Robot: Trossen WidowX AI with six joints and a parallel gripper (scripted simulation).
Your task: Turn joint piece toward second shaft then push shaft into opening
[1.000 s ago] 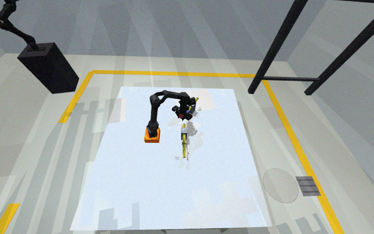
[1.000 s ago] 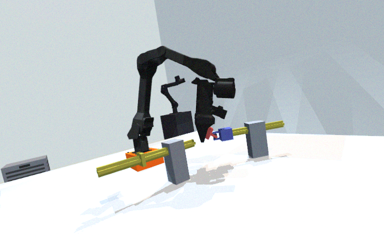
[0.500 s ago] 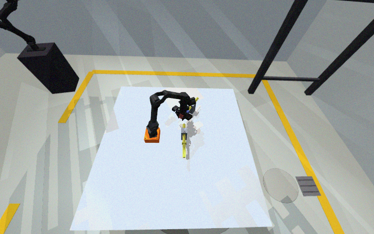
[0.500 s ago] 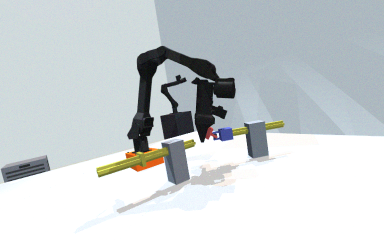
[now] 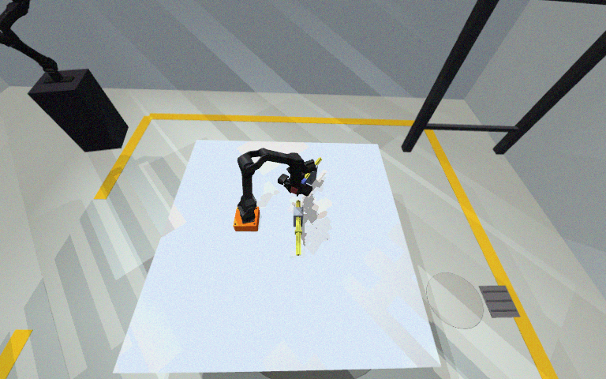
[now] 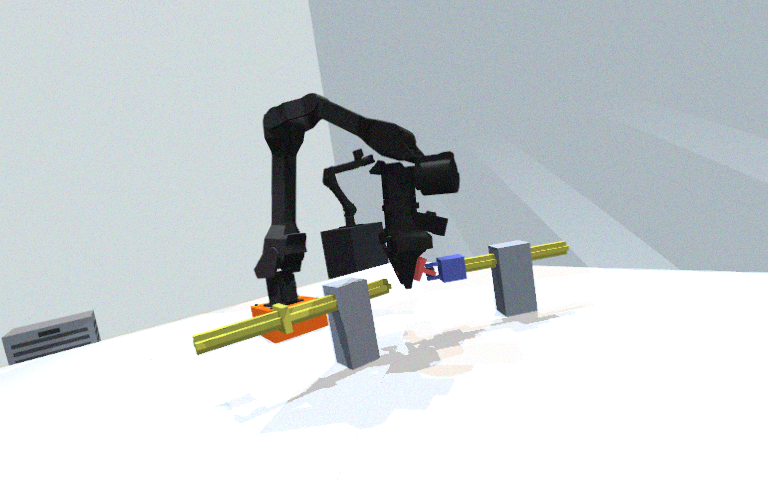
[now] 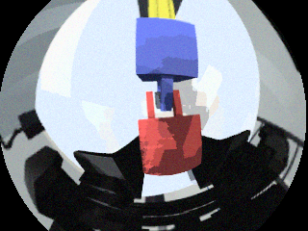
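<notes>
The red square joint piece lies 30 mm above my gripper tip, 10 mm to the left of it and 10 mm ahead of it.
</notes>
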